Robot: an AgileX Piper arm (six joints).
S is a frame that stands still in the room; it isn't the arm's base.
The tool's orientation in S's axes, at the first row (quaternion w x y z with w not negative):
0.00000, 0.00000, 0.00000, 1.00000
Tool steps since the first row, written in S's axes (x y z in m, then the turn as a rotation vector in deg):
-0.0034, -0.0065, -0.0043, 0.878, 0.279, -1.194
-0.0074, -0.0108, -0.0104, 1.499, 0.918, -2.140
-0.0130, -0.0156, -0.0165, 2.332, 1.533, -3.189
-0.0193, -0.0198, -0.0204, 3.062, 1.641, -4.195
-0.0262, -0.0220, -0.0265, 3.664, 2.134, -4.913
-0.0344, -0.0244, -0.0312, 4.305, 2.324, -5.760
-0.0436, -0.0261, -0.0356, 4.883, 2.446, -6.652
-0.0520, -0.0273, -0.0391, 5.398, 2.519, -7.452
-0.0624, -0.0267, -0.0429, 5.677, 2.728, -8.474
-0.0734, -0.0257, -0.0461, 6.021, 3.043, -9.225
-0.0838, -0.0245, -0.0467, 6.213, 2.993, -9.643
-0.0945, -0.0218, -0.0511, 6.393, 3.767, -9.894
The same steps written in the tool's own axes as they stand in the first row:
0.0034, 0.0065, -0.0043, -0.878, -0.279, -1.194
0.0074, 0.0108, -0.0104, -1.499, -0.918, -2.140
0.0130, 0.0156, -0.0165, -2.332, -1.533, -3.189
0.0193, 0.0198, -0.0204, -3.062, -1.641, -4.195
0.0262, 0.0220, -0.0265, -3.664, -2.134, -4.913
0.0344, 0.0244, -0.0312, -4.305, -2.324, -5.760
0.0436, 0.0261, -0.0356, -4.883, -2.446, -6.652
0.0520, 0.0273, -0.0391, -5.398, -2.519, -7.452
0.0624, 0.0267, -0.0429, -5.677, -2.728, -8.474
0.0734, 0.0257, -0.0461, -6.021, -3.043, -9.225
0.0838, 0.0245, -0.0467, -6.213, -2.993, -9.643
0.0945, 0.0218, -0.0511, -6.393, -3.767, -9.894

